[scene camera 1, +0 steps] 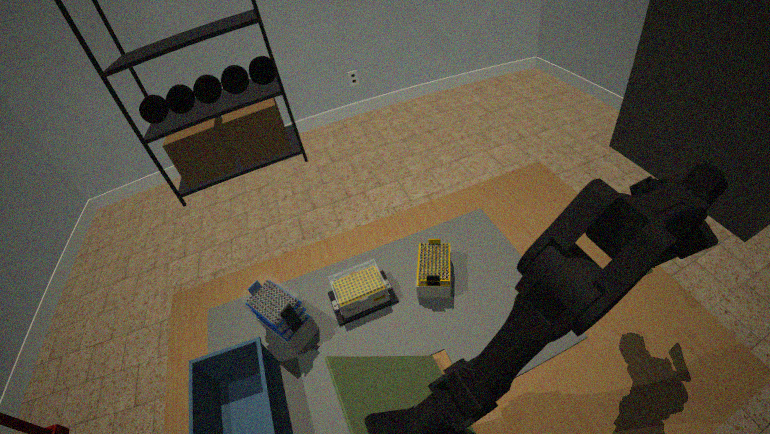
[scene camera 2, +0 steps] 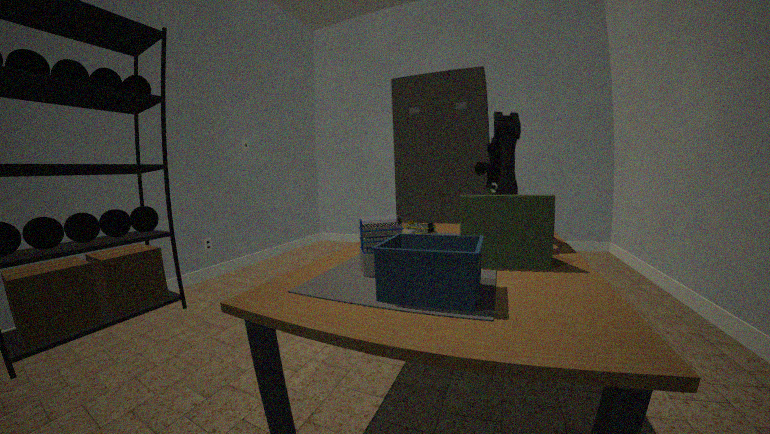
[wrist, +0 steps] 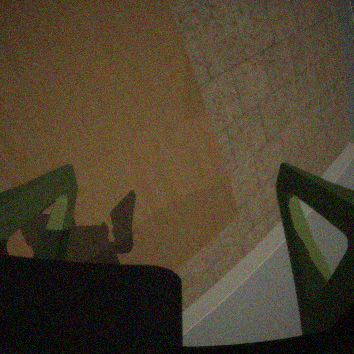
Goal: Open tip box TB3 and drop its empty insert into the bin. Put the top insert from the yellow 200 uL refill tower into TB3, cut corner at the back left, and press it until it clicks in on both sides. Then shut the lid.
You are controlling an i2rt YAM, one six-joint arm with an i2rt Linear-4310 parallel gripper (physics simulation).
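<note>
A yellow-framed box [scene camera 1: 434,262] with a grey base and black front latch stands upright at the mat's back right; it may be TB3, but no label is readable. Left of it, a clear-walled unit [scene camera 1: 360,286] with a yellow top insert and black base clips looks like the yellow refill tower. The blue bin [scene camera 1: 229,377] [scene camera 2: 425,277] stands at the left front. My gripper [wrist: 176,174] is open and empty, its green fingers wide apart in the wrist view, high over the table's right side, away from the boxes. Scene camera 1 does not show its fingertips clearly.
A blue-framed box [scene camera 1: 276,308] [scene camera 2: 380,234] stands between the bin and the clear unit. A green block [scene camera 1: 382,380] [scene camera 2: 506,231] stands beside the bin, near the arm. The grey mat [scene camera 1: 377,339] [scene camera 2: 334,285] lies on the wooden table [scene camera 1: 531,183] [scene camera 2: 539,334].
</note>
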